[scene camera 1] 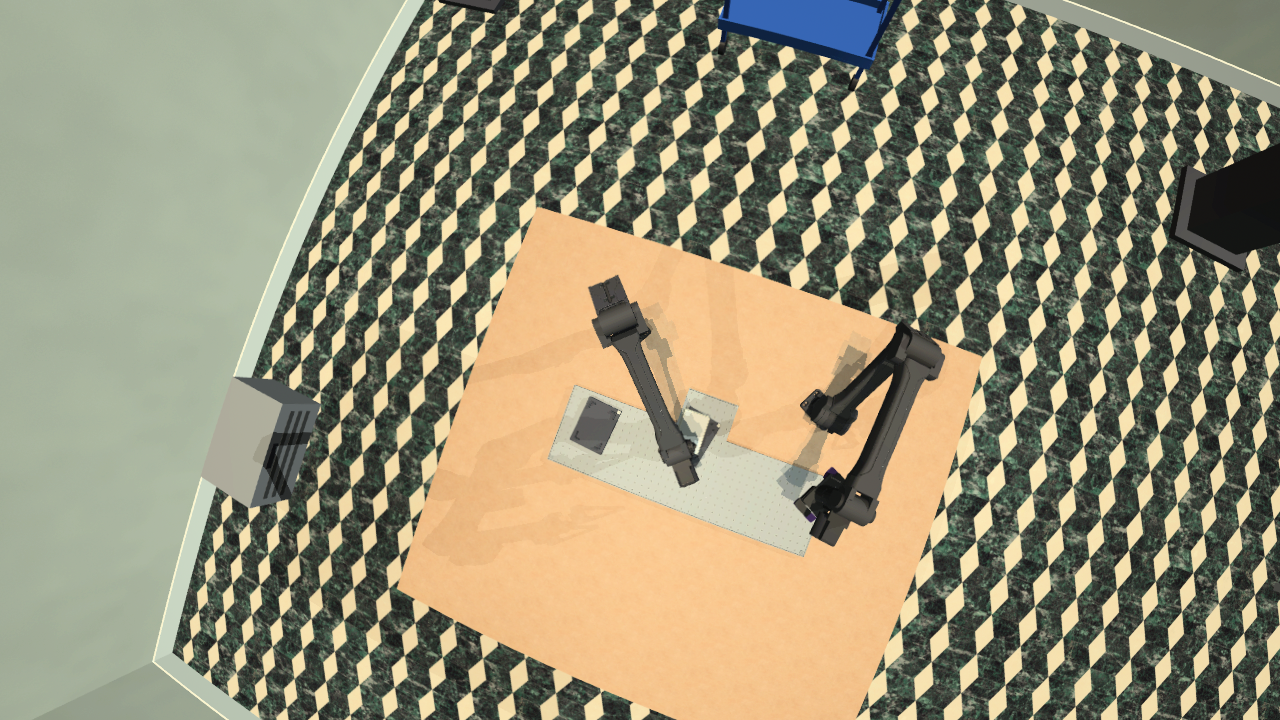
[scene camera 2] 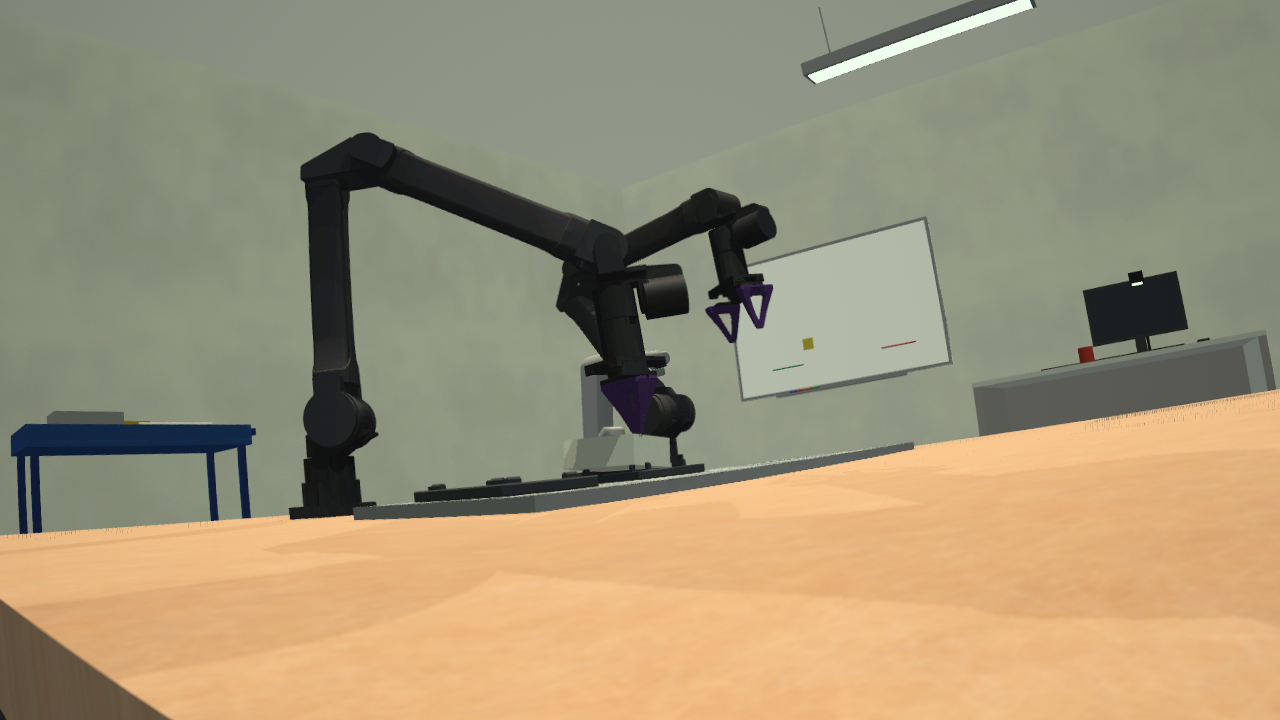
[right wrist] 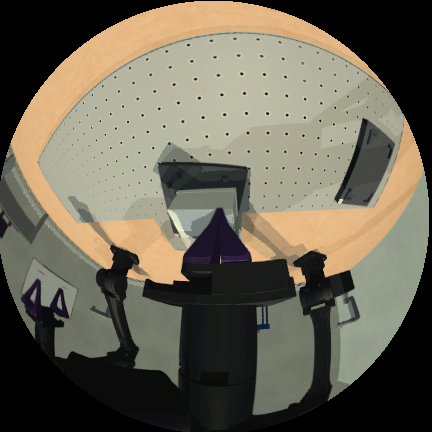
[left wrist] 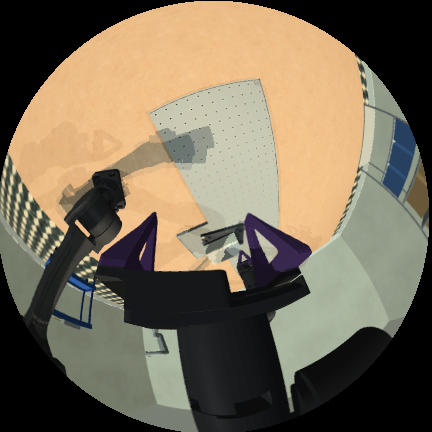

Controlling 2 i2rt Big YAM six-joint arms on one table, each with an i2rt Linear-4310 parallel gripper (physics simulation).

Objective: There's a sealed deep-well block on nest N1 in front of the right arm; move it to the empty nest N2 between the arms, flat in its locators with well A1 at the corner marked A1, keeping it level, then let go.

my left gripper: scene camera 1; scene camera 2; right wrist 50, 284; left wrist 202, 216
pale grey block: scene camera 1 693, 425; scene camera 2; right wrist; left wrist 227, 246
same spot on pale grey block: (scene camera 2: 609, 453) = (right wrist: 235, 219)
same spot on my left gripper: (scene camera 1: 798, 503) = (scene camera 2: 738, 283)
